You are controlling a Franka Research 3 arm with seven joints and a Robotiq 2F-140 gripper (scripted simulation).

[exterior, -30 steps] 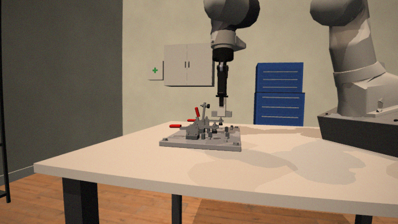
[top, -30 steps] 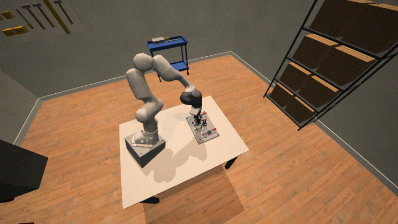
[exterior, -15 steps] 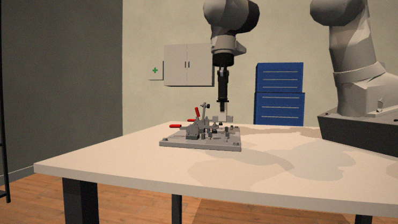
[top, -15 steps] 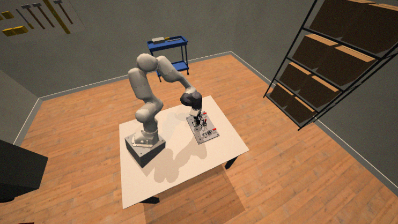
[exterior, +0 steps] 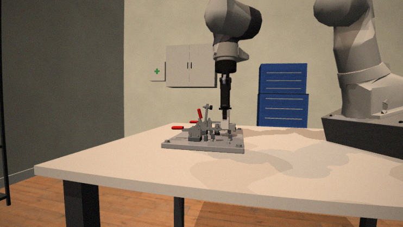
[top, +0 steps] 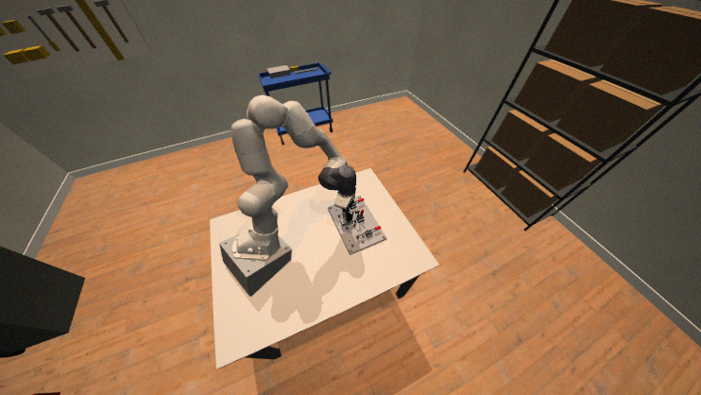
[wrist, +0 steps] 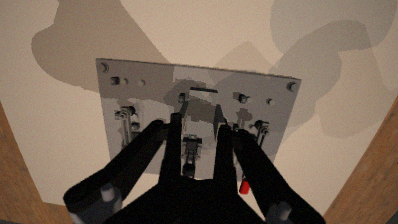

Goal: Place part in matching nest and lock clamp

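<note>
Right now my hand is 5 cm short of the grey fixture plate and 7 cm above it. From my hand the other things lie so: grey block part (3 cm below).
</note>
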